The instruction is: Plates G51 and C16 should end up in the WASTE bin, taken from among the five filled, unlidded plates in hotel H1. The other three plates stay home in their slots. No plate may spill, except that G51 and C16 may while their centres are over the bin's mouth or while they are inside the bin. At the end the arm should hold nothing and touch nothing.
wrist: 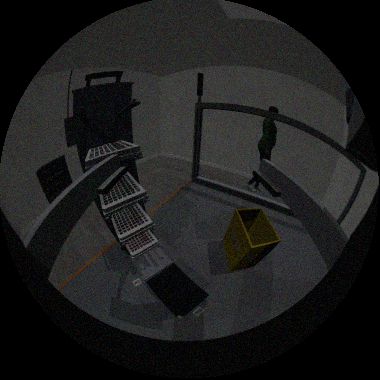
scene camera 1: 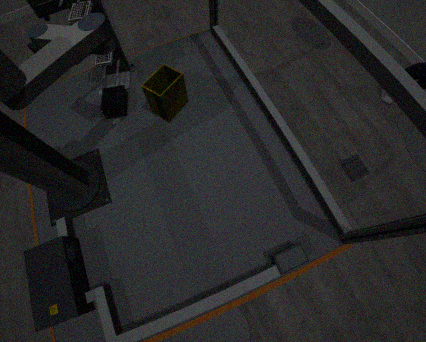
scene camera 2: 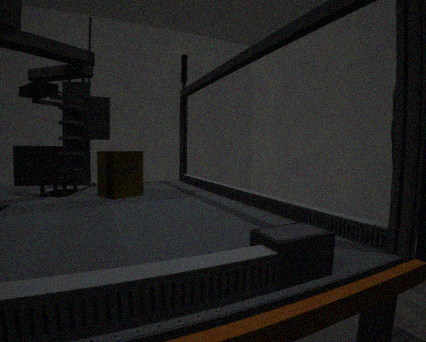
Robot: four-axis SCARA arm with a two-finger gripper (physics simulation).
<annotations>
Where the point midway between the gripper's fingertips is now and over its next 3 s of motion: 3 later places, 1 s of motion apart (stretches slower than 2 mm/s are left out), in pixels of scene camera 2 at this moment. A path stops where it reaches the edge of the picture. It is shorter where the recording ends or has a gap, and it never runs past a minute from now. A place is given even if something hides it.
My gripper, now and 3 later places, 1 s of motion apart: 73, 103; 70, 103; 61, 100; 64, 102
</annotations>
